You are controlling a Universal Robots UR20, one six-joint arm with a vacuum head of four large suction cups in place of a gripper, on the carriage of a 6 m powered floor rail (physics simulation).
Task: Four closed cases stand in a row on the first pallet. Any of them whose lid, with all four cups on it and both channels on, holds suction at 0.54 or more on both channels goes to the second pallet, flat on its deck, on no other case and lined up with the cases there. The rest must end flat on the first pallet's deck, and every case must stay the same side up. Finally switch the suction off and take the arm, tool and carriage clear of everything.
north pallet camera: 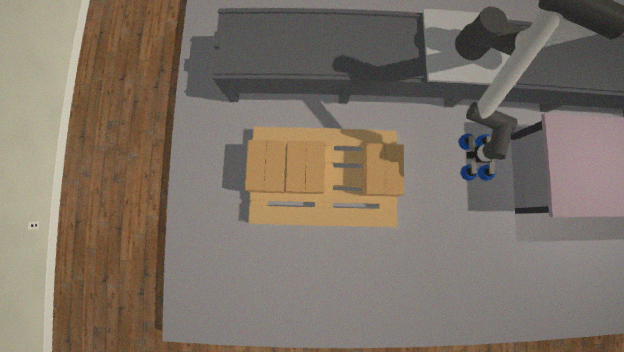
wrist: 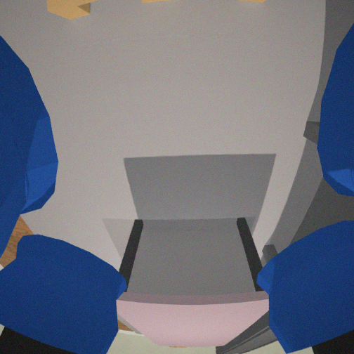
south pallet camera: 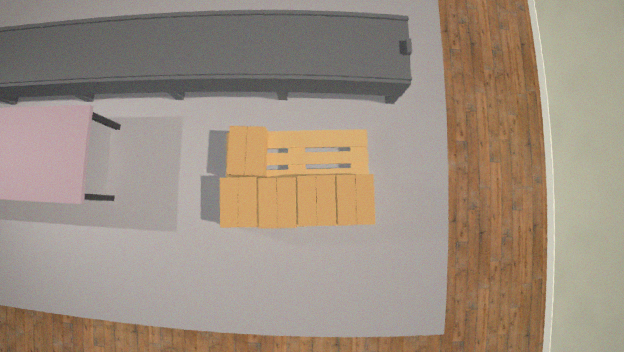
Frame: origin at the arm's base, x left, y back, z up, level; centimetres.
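Seen in the pictures: arm's base at its link origin: (north pallet camera: 470, 45).
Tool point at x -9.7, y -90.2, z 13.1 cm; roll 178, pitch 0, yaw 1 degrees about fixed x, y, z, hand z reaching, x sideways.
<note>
Offsets run from my tool point to a thing's top centre. Level surfaces: height alone.
The first pallet (north pallet camera: 320, 216) bears three closed tan cases. Two @[dx -145.3, dy -2.2, dz -35.5 cm] (north pallet camera: 266, 166) @[dx -114.7, dy -2.3, dz -35.5 cm] (north pallet camera: 305, 166) stand side by side at its left end. The third case @[dx -54.2, dy -3.3, dz -35.5 cm] (north pallet camera: 384, 169) stands at its right end, beyond a gap of bare slats. My vacuum head (north pallet camera: 476, 156) (wrist: 177, 190) hangs right of this pallet, off it. Its blue cups bear no case, and floor shows between them in the wrist view. The second pallet (south pallet camera: 320, 139) bears a front row of several cases (south pallet camera: 238, 202) (south pallet camera: 277, 202) (south pallet camera: 316, 201) (south pallet camera: 355, 199) and one case (south pallet camera: 247, 151) at its back left. All lie flat.
A pink-topped table @[dz -17.0 cm] (north pallet camera: 585, 165) (south pallet camera: 45, 155) (wrist: 195, 320) with dark legs stands between the pallets, close beside the head. The dark grey rail (north pallet camera: 315, 45) (south pallet camera: 225, 47) runs behind both pallets. The pale carriage (north pallet camera: 442, 22) sits on it, under the arm (north pallet camera: 520, 65).
</note>
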